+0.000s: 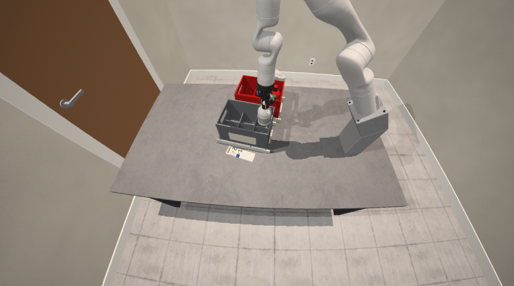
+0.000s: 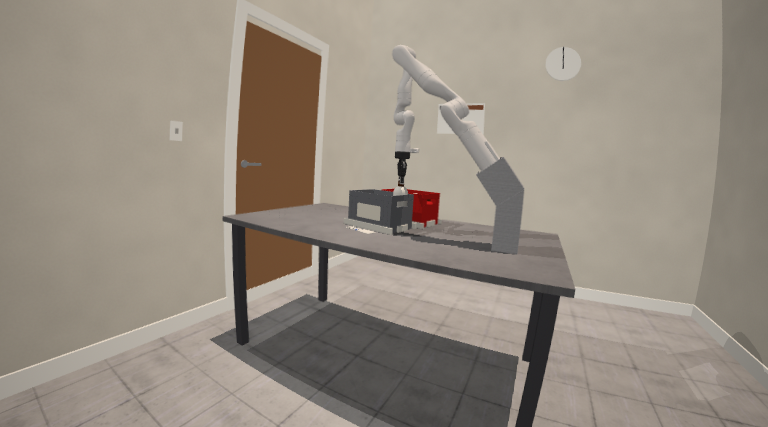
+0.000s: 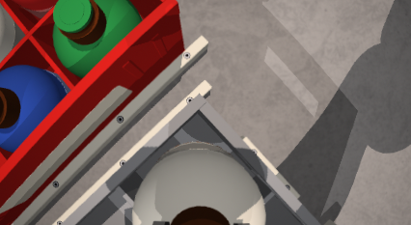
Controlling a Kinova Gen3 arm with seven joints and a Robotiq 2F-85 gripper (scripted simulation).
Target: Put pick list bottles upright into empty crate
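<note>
The grey crate is 16 cm below my hand, 10 cm ahead of it and 3 cm to the left of it. Round my hand: red crate 20 cm to the right, 16 cm below, 3 cm ahead; then blue-label bottle 16 cm below, 15 cm to the right, 4 cm ahead; then green-label bottle 16 cm below, 14 cm to the right, 5 cm behind.
</note>
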